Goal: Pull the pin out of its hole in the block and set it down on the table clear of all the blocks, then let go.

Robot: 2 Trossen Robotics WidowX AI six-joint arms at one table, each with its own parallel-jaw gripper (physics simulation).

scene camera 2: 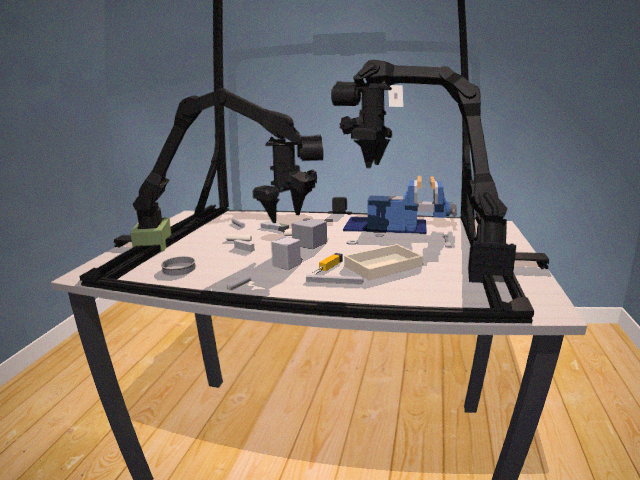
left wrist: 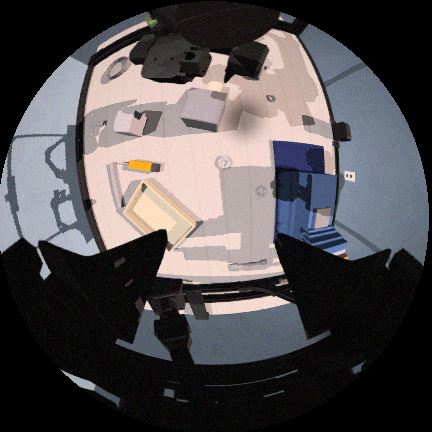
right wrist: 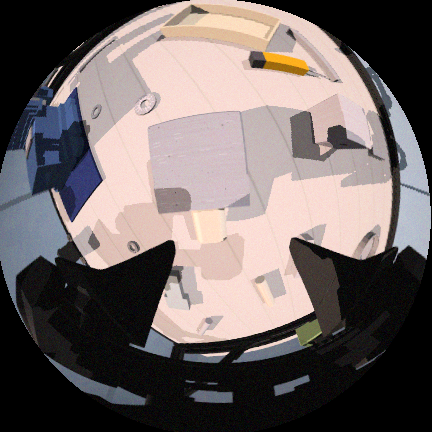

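Where they show: left gripper, fingertip midpoint: (scene camera 2: pixel 372 166) (left wrist: pixel 222 237); right gripper, fingertip midpoint: (scene camera 2: pixel 286 219) (right wrist: pixel 234 245); left arm's base at its link origin: (scene camera 2: pixel 492 246) (left wrist: pixel 166 304); right arm's base at its link origin: (scene camera 2: pixel 150 224) (right wrist: pixel 320 335).
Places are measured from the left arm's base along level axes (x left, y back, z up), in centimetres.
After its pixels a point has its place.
Note:
The larger grey block (scene camera 2: pixel 309 234) @(z -3.0, x -9.7, y -45.8 cm) (left wrist: pixel 204 107) @(z -0.9, x -13.9, y -46.3 cm) (right wrist: pixel 200 160) @(z -0.9, x -13.3, y -47.2 cm) stands near the middle of the table. A cream pin (scene camera 2: pixel 287 233) @(z -4.5, x -14.1, y -53.6 cm) (left wrist: pixel 215 86) @(z -3.7, x -16.0, y -52.8 cm) (right wrist: pixel 210 226) @(z -3.7, x -15.3, y -52.8 cm) sticks out sideways from its face; its inner part is hidden in the block. A smaller grey block (scene camera 2: pixel 285 253) @(z -3.0, x 5.7, y -46.4 cm) (left wrist: pixel 127 122) @(z -0.9, x 1.3, y -46.4 cm) (right wrist: pixel 350 117) @(z -0.9, x 1.6, y -47.0 cm) stands in front of it in the scene view. My right gripper (scene camera 2: pixel 285 217) @(z -0.3, x -13.5, y -53.5 cm) (right wrist: pixel 234 245) @(z -0.3, x -13.5, y -53.5 cm) is open and empty, pointing down above the pin's side of the larger block. My left gripper (scene camera 2: pixel 372 164) @(z 14.1, x -15.9, y -30.4 cm) (left wrist: pixel 222 237) @(z 14.1, x -15.9, y -30.4 cm) is open and empty, high above the table toward the blue vise.
A blue vise (scene camera 2: pixel 392 214) @(z -2.5, x -32.8, y -27.6 cm) stands at the back right. A cream tray (scene camera 2: pixel 385 267) @(z -4.9, x 4.5, y -23.9 cm), a yellow cutter (scene camera 2: pixel 329 262) @(z -5.4, x 2.9, y -37.0 cm) and a grey bar (scene camera 2: pixel 334 280) @(z -6.3, x 10.6, y -33.7 cm) lie toward the front. A metal ring (scene camera 2: pixel 178 269) @(z -5.5, x 15.8, y -70.0 cm) lies front left. A loose cream rod (scene camera 2: pixel 238 238) @(z -6.1, x -11.7, y -67.7 cm) (right wrist: pixel 265 292) @(z -5.3, x -12.5, y -67.0 cm) lies left of the larger block.

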